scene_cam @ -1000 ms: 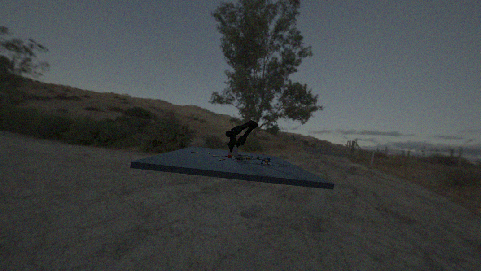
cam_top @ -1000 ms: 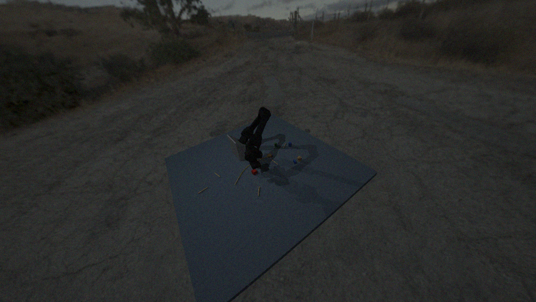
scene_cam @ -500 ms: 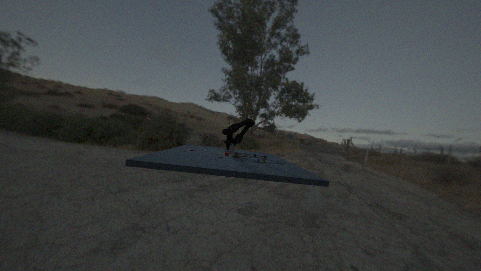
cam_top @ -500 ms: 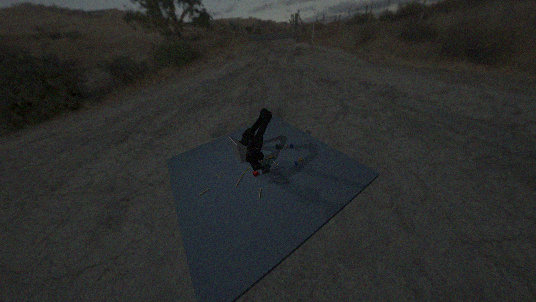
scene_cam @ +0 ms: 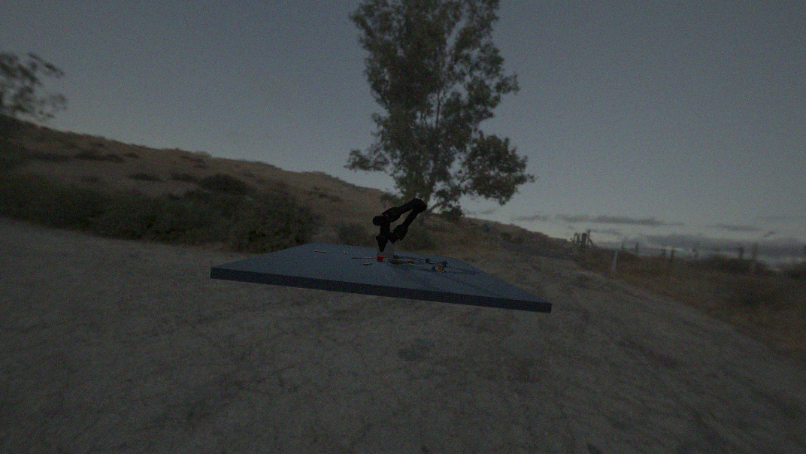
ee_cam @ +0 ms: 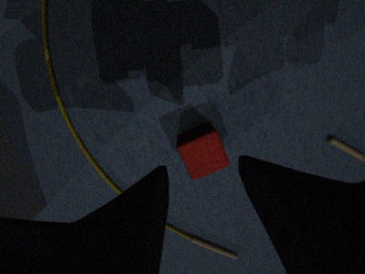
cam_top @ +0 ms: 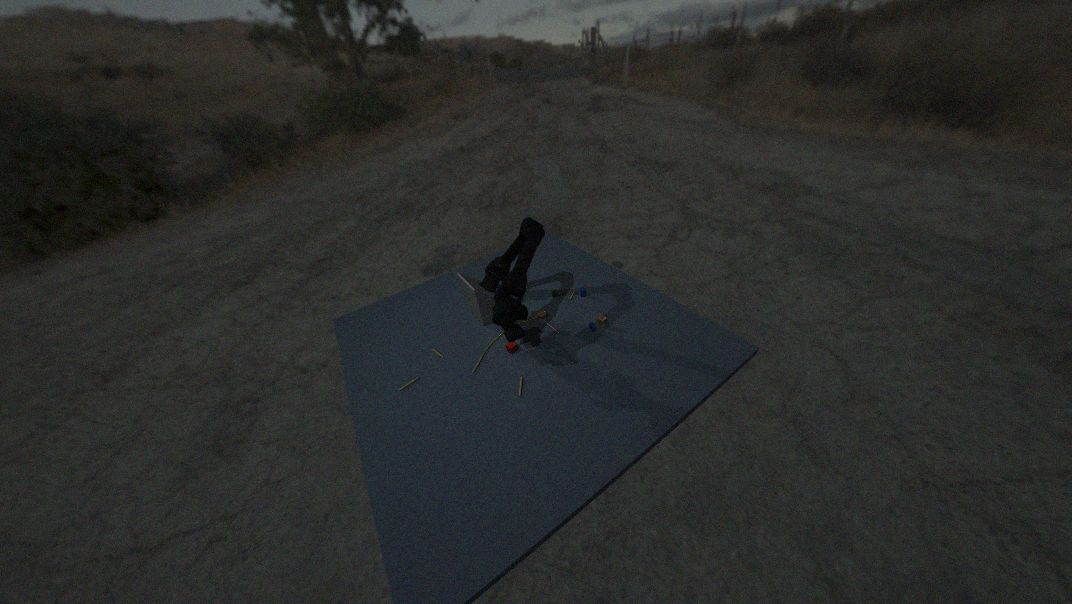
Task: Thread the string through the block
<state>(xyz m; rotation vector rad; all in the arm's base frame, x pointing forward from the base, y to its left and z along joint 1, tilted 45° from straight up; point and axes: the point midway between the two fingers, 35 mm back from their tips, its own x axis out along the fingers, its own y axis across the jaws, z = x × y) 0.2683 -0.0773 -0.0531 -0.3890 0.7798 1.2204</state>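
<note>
The red block lies 50 mm below my gripper tip and 10 mm to the right of it. From my gripper tip the other things lie so: thin wooden stick 130 mm to the right, 60 mm below, 40 mm behind; green object 350 mm to the left, 120 mm behind, 50 mm below; blue object 290 mm to the left, 160 mm ahead, 50 mm below.
</note>
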